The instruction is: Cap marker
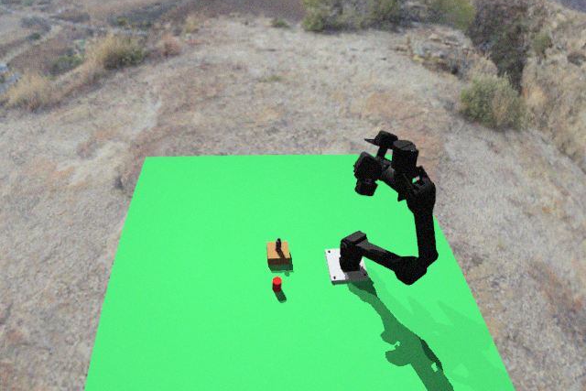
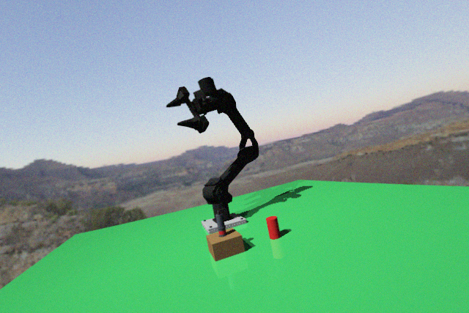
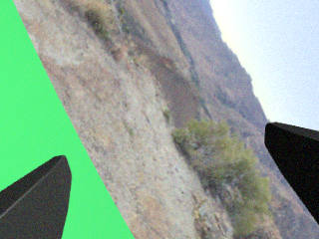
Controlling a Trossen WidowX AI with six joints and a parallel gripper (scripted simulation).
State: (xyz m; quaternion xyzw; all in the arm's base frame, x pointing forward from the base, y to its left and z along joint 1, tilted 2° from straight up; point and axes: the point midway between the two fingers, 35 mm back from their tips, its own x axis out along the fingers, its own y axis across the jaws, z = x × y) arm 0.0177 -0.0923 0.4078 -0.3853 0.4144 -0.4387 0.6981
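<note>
My gripper tip is 25 cm short of the marker cap, 18 cm to the right of it and 39 cm above it. From my gripper tip the other things lie so: holder block 23 cm ahead, 5 cm to the left, 40 cm below; then dark marker 23 cm ahead, 5 cm to the left, 34 cm below.
</note>
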